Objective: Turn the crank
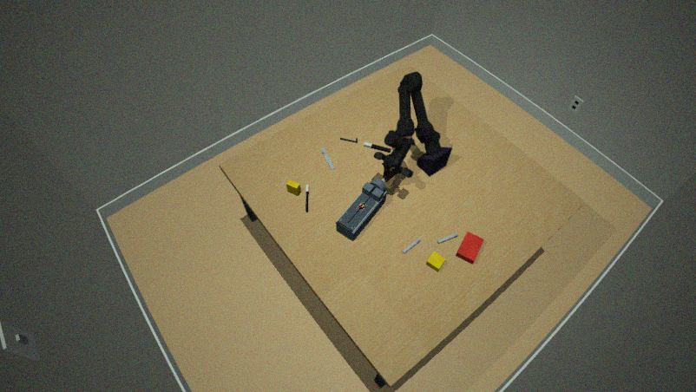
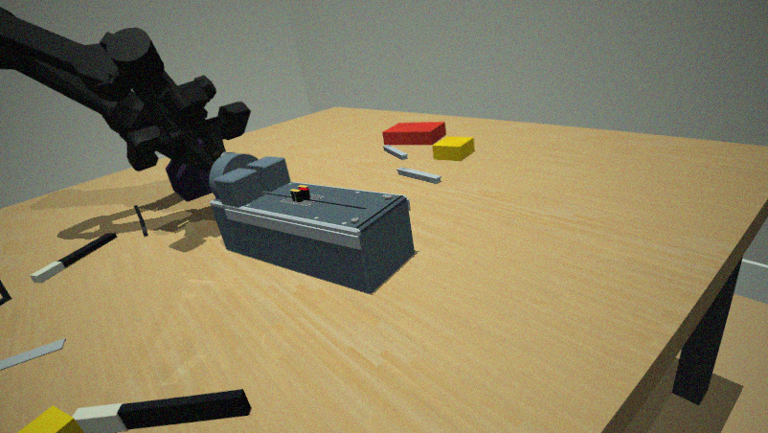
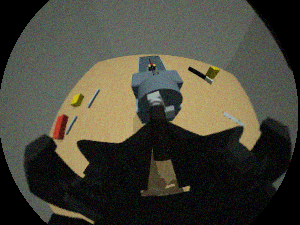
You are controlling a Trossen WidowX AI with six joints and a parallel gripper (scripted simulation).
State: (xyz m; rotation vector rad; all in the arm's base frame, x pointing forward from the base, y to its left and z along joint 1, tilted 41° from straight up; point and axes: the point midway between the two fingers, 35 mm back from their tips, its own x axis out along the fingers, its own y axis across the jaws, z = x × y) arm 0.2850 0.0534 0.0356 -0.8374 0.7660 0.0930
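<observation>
Right now my gripper tip is 16 cm short of the red pointer, 6 cm to the right of it and 1 cm above it. The rest, counted from my gripper tip: red block 44 cm to the left, 16 cm behind, 8 cm below; dark crank handle 3 cm above, 2 cm behind, 1 cm to the right; grey bar 31 cm to the right, 12 cm ahead, 9 cm below.
</observation>
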